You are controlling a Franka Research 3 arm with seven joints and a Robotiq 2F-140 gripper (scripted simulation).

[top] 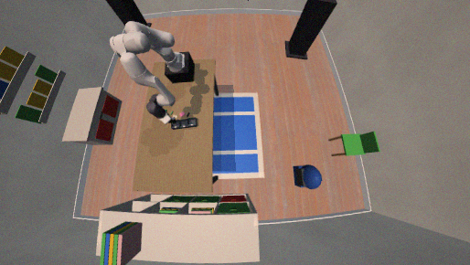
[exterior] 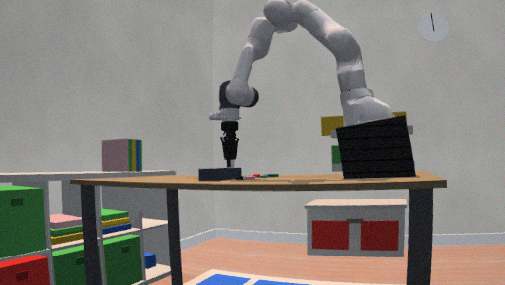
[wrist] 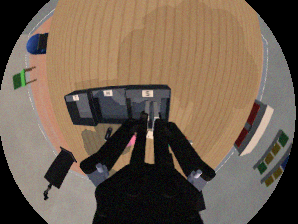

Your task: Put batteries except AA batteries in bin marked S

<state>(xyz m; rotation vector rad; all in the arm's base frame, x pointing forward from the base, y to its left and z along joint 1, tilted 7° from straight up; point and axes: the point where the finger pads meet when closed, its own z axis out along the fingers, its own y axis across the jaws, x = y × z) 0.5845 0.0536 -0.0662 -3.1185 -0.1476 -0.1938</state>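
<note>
Now: hand 90 mm to the right of the tray, 30 mm above it and 10 mm past it. Round my hand: pink block: 120 mm behind, 40 mm to the left, 40 mm below; then white spotted tile: 90 mm behind, 40 mm below, 30 mm to the right; then red battery: 100 mm to the right, 70 mm behind, 40 mm below.
</note>
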